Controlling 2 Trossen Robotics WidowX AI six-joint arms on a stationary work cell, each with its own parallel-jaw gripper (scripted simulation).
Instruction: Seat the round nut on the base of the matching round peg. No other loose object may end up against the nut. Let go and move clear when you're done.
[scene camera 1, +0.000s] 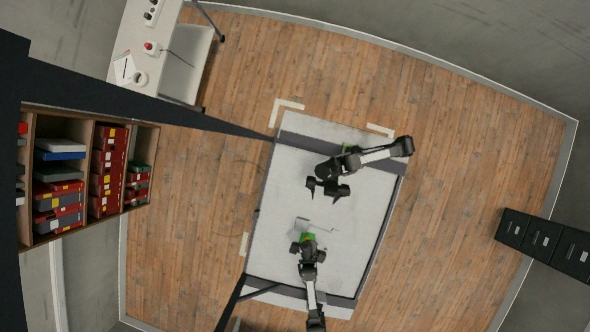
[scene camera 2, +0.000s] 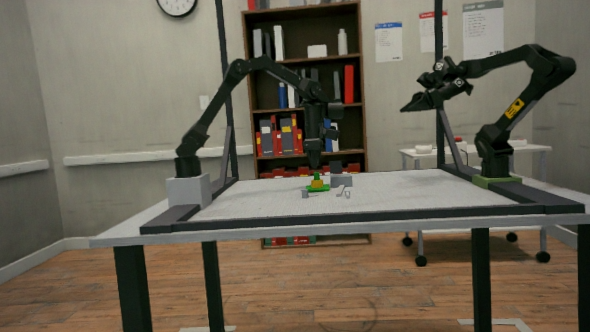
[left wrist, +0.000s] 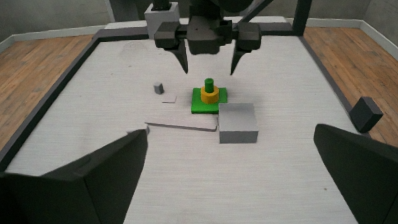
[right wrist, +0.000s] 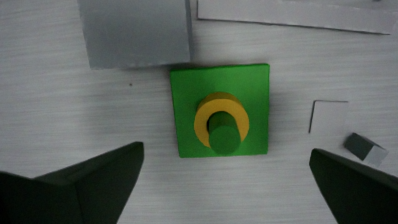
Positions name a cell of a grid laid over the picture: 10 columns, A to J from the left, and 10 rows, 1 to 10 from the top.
In view: the left gripper (scene camera 2: G4), the right gripper (scene camera 2: F6) and a small grey cube (right wrist: J7).
The left gripper is seen too in the left wrist view (left wrist: F7). The right gripper shows as well in the left wrist view (left wrist: F4) and in the right wrist view (right wrist: F7).
